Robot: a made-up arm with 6 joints. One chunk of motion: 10 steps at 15 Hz.
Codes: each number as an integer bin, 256 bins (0 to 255) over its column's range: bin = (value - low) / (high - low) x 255, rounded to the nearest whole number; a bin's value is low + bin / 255 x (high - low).
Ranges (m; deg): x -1.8..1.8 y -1.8..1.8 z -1.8..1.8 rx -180..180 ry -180..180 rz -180..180
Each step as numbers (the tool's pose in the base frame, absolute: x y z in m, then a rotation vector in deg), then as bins.
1 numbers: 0.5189 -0.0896 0.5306 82.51 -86.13 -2.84
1 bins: 164 121 165 186 66 125
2 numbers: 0.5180 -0.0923 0.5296 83.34 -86.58 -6.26
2 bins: 164 121 165 187 66 123
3 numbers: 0.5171 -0.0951 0.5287 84.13 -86.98 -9.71
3 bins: 164 121 165 187 66 121
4 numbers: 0.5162 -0.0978 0.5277 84.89 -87.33 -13.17
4 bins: 164 121 165 188 66 118
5 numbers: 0.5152 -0.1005 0.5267 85.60 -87.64 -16.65
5 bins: 164 120 165 188 65 116
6 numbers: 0.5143 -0.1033 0.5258 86.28 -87.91 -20.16
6 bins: 164 120 165 189 65 113
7 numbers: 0.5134 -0.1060 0.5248 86.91 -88.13 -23.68
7 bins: 164 120 165 189 65 111
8 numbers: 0.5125 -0.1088 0.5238 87.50 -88.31 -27.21
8 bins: 164 120 165 189 65 108
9 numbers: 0.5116 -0.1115 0.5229 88.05 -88.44 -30.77
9 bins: 164 120 165 190 65 106
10 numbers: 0.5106 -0.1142 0.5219 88.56 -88.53 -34.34
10 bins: 164 119 164 190 65 103
